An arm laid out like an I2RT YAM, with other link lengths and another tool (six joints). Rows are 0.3 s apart.
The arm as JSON. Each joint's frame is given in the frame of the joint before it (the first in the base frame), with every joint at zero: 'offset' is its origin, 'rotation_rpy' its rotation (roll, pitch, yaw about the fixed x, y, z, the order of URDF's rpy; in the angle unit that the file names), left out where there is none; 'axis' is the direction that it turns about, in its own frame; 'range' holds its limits. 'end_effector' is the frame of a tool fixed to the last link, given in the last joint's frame.
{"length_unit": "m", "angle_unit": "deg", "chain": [
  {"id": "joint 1", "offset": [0.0, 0.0, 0.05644], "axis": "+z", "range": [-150.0, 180.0]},
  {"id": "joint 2", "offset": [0.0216, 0.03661, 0.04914], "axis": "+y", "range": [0.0, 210.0]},
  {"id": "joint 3", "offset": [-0.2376, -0.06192, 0.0], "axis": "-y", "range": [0.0, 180.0]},
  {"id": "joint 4", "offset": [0.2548, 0.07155, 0.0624], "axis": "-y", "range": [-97.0, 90.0]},
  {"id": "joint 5", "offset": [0.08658, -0.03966, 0.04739], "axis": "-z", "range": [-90.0, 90.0]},
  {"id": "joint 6", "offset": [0.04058, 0.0, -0.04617], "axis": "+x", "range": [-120.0, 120.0]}
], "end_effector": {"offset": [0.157, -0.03, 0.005], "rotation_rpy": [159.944, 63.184, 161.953]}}
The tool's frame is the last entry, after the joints.
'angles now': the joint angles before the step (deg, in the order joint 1, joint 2, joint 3, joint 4, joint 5, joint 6). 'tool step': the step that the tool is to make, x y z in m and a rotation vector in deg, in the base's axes. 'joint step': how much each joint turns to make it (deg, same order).
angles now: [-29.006, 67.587, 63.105, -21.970, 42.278, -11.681]
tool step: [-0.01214, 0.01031, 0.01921, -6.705, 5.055, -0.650]
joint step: [2.197, -4.214, -4.478, 5.441, 5.970, -9.140]
